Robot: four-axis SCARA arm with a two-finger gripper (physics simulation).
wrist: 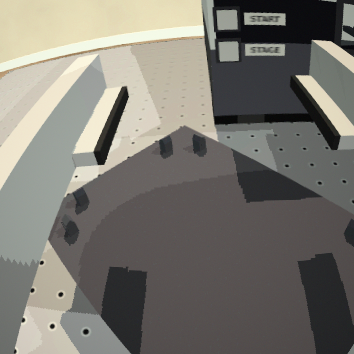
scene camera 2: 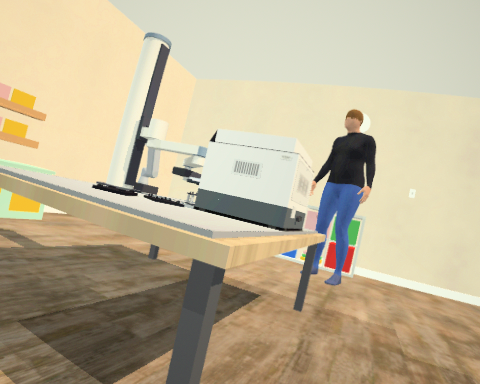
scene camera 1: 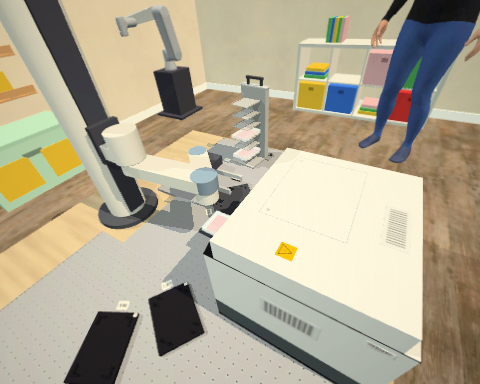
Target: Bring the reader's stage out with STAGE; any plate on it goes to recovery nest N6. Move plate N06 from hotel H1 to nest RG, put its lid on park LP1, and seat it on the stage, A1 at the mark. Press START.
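Frame: origin at the arm's base, x back, y right, z up, level; centimetres.
Seen in the pictures: gripper, fingertip midpoint: (wrist: pixel 208 63) (scene camera 1: pixel 236 184); arm's base, link origin: (scene camera 1: pixel 129 207).
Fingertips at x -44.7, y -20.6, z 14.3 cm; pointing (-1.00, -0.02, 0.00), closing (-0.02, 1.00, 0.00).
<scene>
Offsets run from my fingertips to a thing's middle. "spot": to the spot under its first point. Level surfaces: height alone.
The gripper (scene camera 1: pixel 236 185) (wrist: pixel 215 118) is shut to its narrow setting and empty; its two fingers still stand apart, above a dark, corner-pegged nest {dx +2.8, dy -0.4, dz -9.6 cm} (wrist: pixel 200 240) beside the reader's front. The white reader {dx -35.5, dy +19.6, dz +4.0 cm} (scene camera 1: pixel 320 210) (scene camera 2: pixel 250 170) (wrist: pixel 260 95) carries a START button {dx -16.5, dy +2.3, dz -1.4 cm} (wrist: pixel 227 20) and a STAGE button {dx -16.5, dy +2.3, dz -4.6 cm} (wrist: pixel 229 51), both ahead of the fingers in the wrist view. A pink-topped plate {dx -7.9, dy +19.6, dz +0.1 cm} (scene camera 1: pixel 217 223) lies on a dark base at the reader's front edge; the reader hides part of it. The hotel {dx +14.5, dy -38.3, dz +7.2 cm} (scene camera 1: pixel 263 117) holds pink-topped plates {dx +15.0, dy -34.3, dz +3.4 cm} (scene camera 1: pixel 246 134) {dx +15.0, dy -34.3, dz -7.3 cm} (scene camera 1: pixel 247 153) on two levels. Plate numbers are unreadable.
Two black nests {spot: dx +4.5, dy +61.0, dz -11.9 cm} (scene camera 1: pixel 102 347) {spot: dx -7.6, dy +46.2, dz -12.0 cm} (scene camera 1: pixel 176 319) with small labels lie on the perforated deck {dz -13.0 cm} (scene camera 1: pixel 240 357). The arm's column (scene camera 1: pixel 65 100) (scene camera 2: pixel 131 115) stands left of the reader. A person (scene camera 1: pixel 420 65) (scene camera 2: pixel 350 160) stands behind the table; another arm (scene camera 1: pixel 167 37) stands on a pedestal behind.
</scene>
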